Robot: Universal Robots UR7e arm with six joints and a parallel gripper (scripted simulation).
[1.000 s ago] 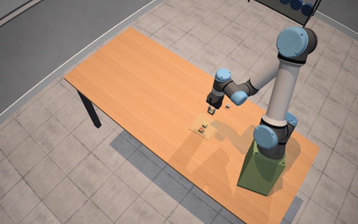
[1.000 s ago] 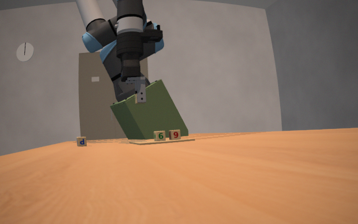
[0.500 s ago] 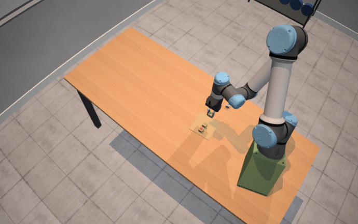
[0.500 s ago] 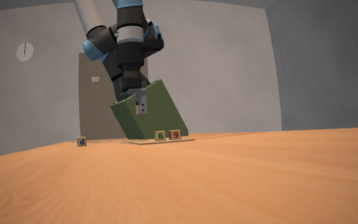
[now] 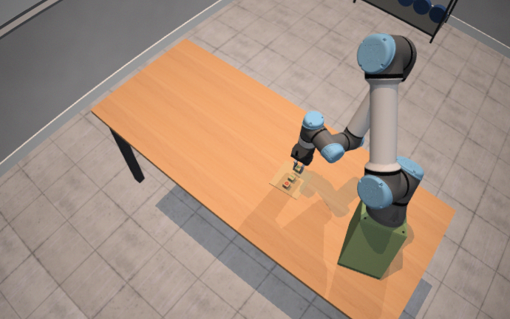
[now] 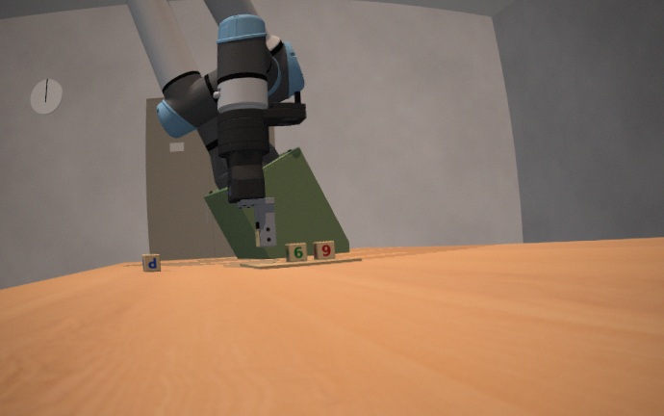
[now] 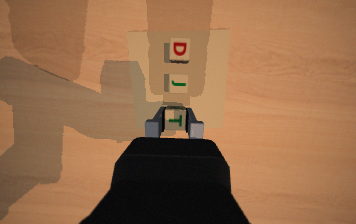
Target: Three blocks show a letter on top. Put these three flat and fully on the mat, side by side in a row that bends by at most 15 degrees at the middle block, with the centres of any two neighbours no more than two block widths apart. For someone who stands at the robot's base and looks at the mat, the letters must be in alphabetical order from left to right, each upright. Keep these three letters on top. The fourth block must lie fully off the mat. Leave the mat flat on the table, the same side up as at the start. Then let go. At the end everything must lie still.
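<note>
My gripper is now 4 cm to the right of the thin tan mat and 4 cm above it. The rest, counted from my hand: red D block 8 cm to the left, 3 cm below, 1 cm behind; blue-marked block 18 cm to the right, 3 cm below, 1 cm behind.
</note>
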